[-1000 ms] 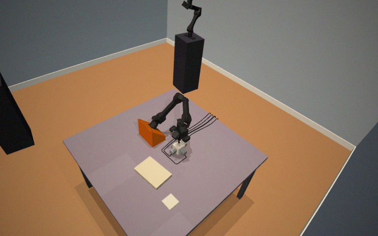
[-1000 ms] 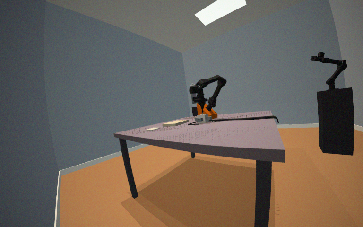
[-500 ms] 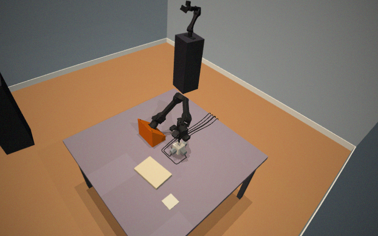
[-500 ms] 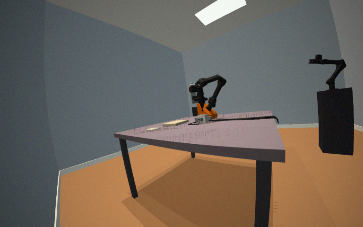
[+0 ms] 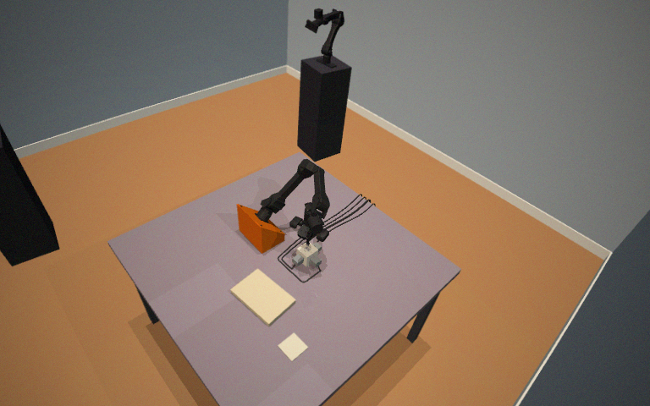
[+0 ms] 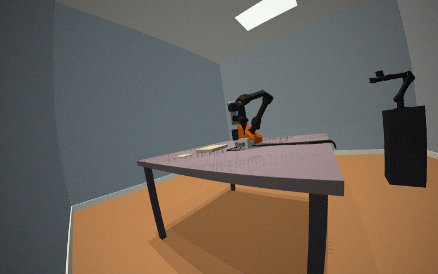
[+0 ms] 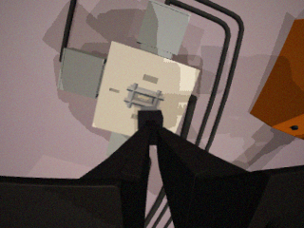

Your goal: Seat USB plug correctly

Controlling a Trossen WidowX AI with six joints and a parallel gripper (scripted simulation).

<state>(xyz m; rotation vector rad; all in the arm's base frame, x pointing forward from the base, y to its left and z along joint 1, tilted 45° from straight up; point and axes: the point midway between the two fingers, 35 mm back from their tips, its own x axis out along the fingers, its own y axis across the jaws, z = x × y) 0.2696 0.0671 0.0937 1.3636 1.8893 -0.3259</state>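
My gripper tip is 20 mm above the black USB plug. Also, from my gripper tip: small beige square (370 mm ahead, 320 mm to the right, 130 mm below); beige slab (90 mm ahead, 300 mm to the right, 120 mm below).
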